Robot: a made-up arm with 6 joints. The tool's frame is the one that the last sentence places.
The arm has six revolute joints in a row. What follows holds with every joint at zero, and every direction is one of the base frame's.
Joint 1 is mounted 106.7 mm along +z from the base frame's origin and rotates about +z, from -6.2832 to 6.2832 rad.
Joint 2 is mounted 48.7 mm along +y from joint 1 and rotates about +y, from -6.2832 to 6.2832 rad.
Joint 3 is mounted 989.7 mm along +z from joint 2 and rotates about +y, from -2.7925 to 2.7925 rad.
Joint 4 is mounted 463.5 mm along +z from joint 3 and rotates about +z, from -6.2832 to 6.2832 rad.
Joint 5 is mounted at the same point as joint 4 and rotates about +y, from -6.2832 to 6.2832 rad.
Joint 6 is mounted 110.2 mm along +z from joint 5 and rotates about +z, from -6.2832 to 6.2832 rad.
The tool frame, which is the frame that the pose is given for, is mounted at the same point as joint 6; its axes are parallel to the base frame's.
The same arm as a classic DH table. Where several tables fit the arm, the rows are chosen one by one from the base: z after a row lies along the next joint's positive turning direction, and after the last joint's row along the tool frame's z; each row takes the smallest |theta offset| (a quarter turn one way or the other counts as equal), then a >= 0, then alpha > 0; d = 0 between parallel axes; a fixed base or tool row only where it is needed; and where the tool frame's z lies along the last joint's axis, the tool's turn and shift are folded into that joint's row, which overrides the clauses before.
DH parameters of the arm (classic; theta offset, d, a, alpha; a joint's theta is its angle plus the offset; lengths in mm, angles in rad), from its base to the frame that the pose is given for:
joint 1: 0 106.7 0 -1.5708
joint 2: -1.5708 0 989.7 0
joint 3: 1.5708 48.7 0 1.5708
joint 4: 0 463.5 0 -1.5708
joint 5: 0 0 0 1.5708
joint 6: 0 110.2 0 0
Joint limits (rad, base to tool): -6.2832..6.2832 -6.2832..6.2832 -2.7925..2.7925 -6.2832..6.2832 -6.2832..6.2832 -6.2832..6.2832

